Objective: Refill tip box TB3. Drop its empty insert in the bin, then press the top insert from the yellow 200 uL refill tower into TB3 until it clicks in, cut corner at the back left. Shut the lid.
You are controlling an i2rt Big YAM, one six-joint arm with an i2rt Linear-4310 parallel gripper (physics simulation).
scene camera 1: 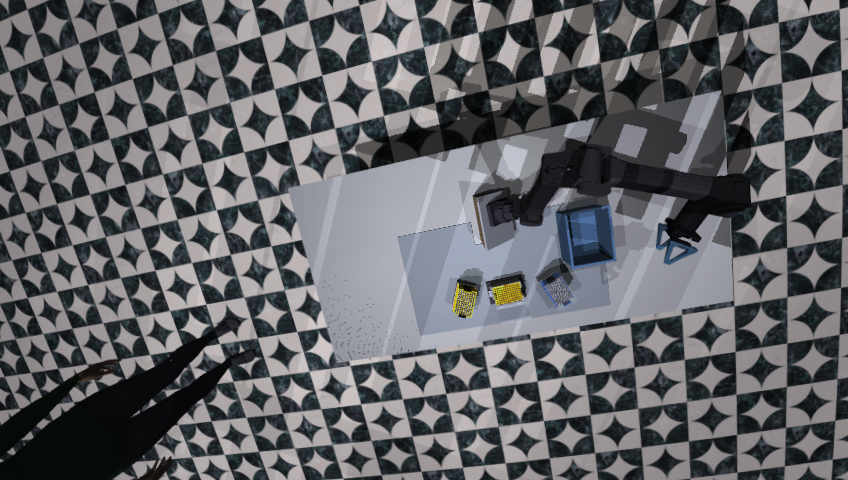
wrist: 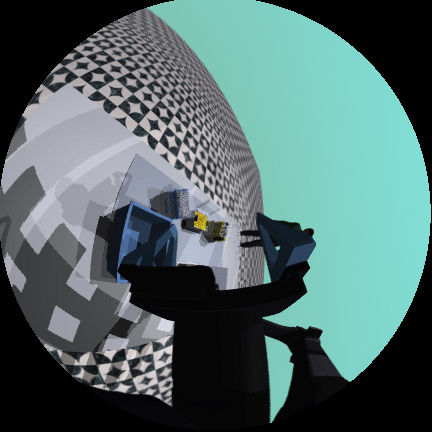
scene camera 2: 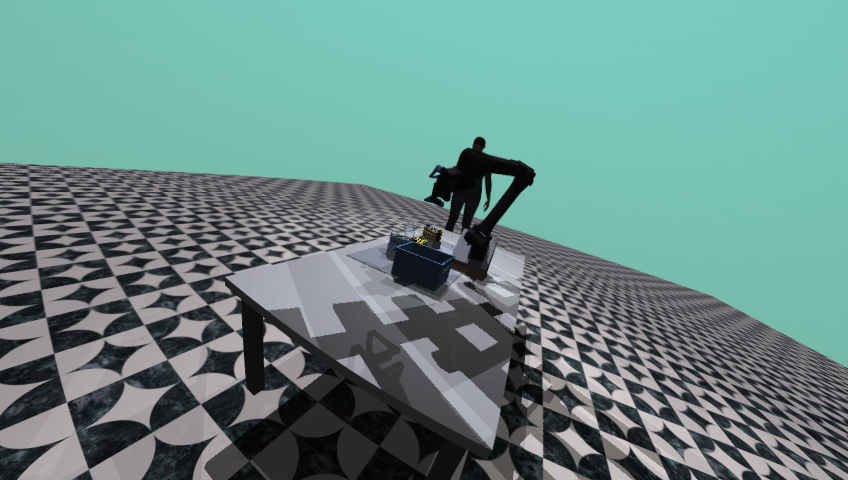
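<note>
My gripper has blue fingers; it is open and empty. It hangs high above the table, to the right of the blue bin in the overhead view. Three tip items stand in a row on a pale mat. They are a yellow one, a second yellow one, and a blue box of grey tips nearest the bin. I cannot tell which is TB3 or which is the tower. All are far from my fingers.
The arm's base stands on the grey table behind the mat. A dark human figure stands on the tiled floor beyond the table.
</note>
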